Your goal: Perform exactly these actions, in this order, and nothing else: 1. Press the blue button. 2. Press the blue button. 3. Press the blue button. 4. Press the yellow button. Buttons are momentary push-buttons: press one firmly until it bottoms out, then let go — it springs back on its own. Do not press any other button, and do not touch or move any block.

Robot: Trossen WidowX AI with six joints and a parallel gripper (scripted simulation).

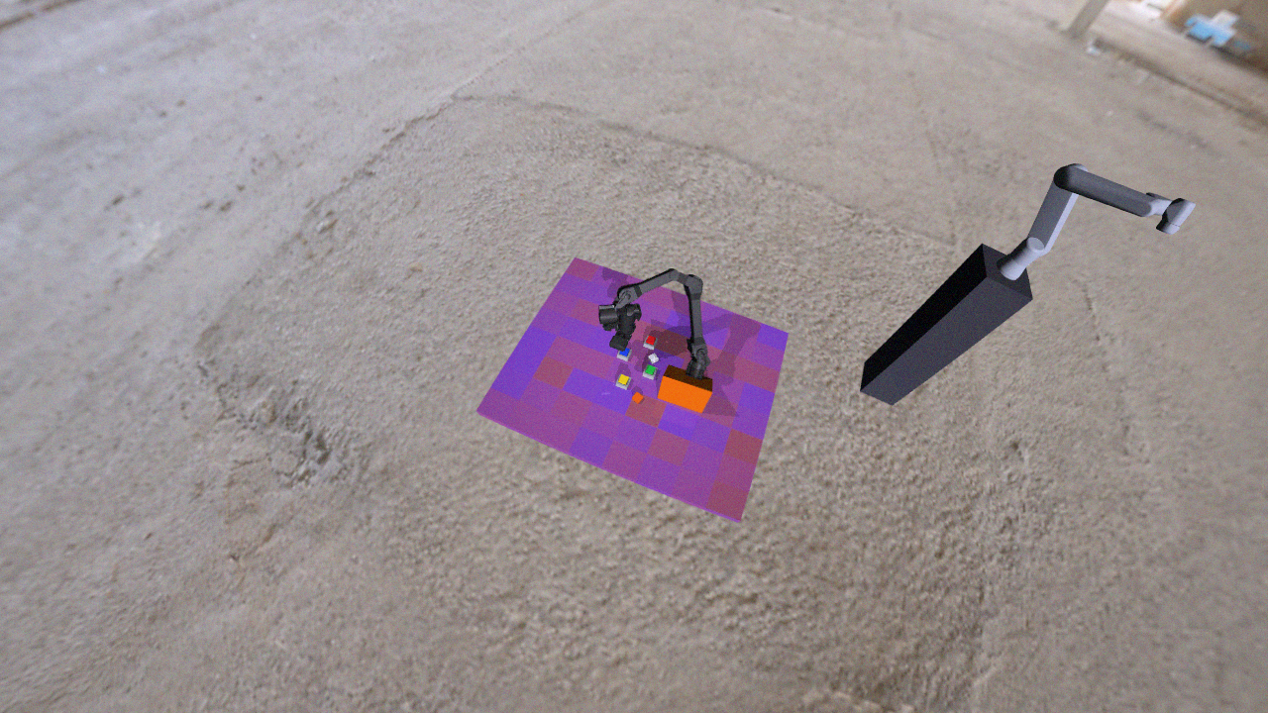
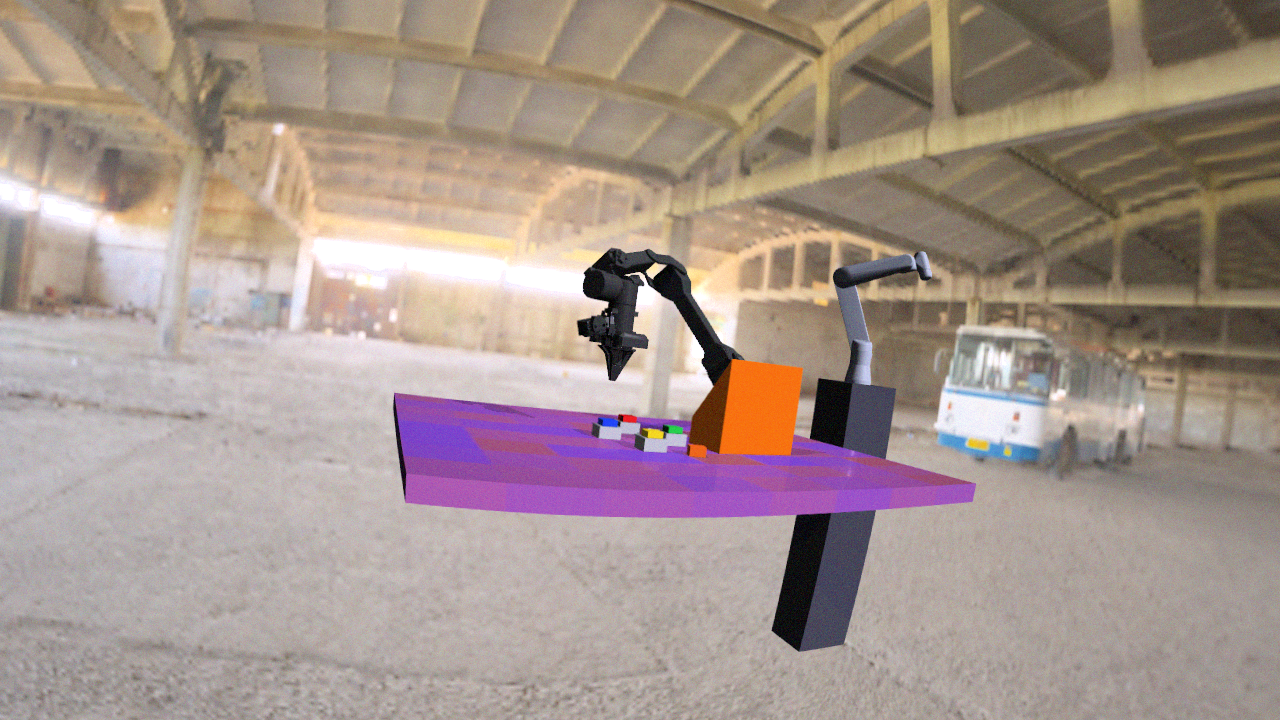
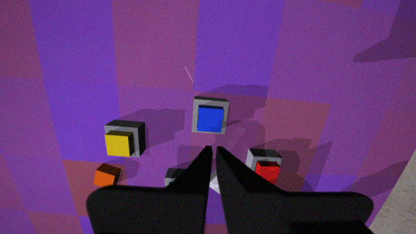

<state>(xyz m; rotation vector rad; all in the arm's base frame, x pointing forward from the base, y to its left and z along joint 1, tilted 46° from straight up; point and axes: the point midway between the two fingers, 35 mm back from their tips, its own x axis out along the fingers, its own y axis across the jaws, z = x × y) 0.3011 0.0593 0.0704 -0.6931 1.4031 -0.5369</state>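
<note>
The yellow button is 60 mm behind my gripper tip, 120 mm to the left of it and 90 mm below it. Round my gripper tip: green button (130 mm behind, 30 mm to the left, 90 mm below); red button (80 mm behind, 100 mm to the right, 90 mm below); blue button (90 mm below).
</note>
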